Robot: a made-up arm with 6 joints. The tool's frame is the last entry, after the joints. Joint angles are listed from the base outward. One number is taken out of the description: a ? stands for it. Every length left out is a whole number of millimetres.
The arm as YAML. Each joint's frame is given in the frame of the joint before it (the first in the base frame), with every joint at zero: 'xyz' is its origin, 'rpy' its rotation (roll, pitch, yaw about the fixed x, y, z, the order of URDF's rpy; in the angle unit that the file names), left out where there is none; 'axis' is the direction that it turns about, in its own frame. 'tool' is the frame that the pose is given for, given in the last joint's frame.
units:
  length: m
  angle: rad
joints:
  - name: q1
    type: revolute
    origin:
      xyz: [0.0, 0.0, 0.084]
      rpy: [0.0, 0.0, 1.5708]
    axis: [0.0, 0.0, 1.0]
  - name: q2
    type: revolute
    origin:
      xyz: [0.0, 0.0, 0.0]
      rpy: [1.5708, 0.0, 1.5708]
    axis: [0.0, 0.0, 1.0]
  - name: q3
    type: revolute
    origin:
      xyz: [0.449, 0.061, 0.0]
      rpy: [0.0, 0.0, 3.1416]
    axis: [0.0, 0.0, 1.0]
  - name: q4
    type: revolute
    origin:
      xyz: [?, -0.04, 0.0]
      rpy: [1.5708, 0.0, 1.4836]
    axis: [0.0, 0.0, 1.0]
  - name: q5
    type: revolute
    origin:
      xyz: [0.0, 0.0, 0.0]
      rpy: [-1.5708, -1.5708, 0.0]
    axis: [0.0, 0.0, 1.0]
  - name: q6
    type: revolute
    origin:
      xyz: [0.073, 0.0, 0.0]
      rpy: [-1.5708, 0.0, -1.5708]
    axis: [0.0, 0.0, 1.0]
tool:
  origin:
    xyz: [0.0, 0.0, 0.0]
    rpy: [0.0, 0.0, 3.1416]
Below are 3 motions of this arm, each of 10 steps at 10 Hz.
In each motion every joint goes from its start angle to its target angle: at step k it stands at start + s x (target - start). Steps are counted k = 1, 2, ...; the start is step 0. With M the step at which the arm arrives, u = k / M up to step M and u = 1 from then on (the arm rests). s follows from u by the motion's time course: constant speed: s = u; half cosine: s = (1 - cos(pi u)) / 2; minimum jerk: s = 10 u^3 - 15 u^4 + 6 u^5.
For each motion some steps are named. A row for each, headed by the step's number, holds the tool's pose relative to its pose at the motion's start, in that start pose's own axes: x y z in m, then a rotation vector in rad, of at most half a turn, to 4 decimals.
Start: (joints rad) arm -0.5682 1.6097 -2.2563 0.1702 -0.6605 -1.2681
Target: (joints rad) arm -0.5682 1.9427 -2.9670 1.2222 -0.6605 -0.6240
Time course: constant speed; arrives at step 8
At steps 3, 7, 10:
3: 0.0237 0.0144 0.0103 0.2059 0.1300 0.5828
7: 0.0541 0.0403 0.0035 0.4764 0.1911 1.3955
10: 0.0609 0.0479 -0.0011 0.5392 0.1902 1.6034

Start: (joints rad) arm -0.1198 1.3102 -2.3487 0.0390 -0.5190 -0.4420
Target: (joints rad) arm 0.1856 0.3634 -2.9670 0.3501 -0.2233 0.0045
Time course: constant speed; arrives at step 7
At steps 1, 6, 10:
1: -0.1099 -0.0539 0.0076 0.0868 -0.1588 0.1521
6: -0.5193 -0.4102 -0.2628 0.3112 -1.0698 0.8560
10: -0.5541 -0.4754 -0.3676 0.3099 -1.2775 0.9560

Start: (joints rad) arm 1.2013 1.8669 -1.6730 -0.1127 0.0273 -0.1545
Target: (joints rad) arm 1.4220 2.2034 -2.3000 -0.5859 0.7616 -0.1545
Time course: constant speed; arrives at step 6
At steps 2, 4, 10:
2: -0.0034 0.0346 0.0420 -0.0495 0.1290 -0.1681
4: -0.0031 0.0706 0.0757 -0.0424 0.2551 -0.3284
10: 0.0000 0.1075 0.1002 0.0173 0.3771 -0.4666

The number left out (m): 0.226
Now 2 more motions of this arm.
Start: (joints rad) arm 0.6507 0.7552 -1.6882 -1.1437 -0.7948 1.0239
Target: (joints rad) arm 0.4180 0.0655 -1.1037 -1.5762 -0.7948 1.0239
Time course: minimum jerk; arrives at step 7
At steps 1, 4, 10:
1: -0.0047 0.0045 -0.0033 -0.0029 0.0077 -0.0127
4: -0.0881 0.1486 -0.0973 -0.0743 0.2202 -0.3415
10: -0.0977 0.2473 -0.1597 -0.1143 0.3573 -0.5367

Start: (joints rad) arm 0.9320 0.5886 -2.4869 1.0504 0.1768 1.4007
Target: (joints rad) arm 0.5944 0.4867 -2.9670 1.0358 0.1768 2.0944
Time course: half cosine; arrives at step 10
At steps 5, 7, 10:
5: 0.1356 -0.0152 -0.0244 -0.0664 0.2653 0.1442
7: 0.2130 -0.0419 -0.0513 -0.0441 0.4378 0.2338
10: 0.2640 -0.0678 -0.0757 0.0002 0.5596 0.2978

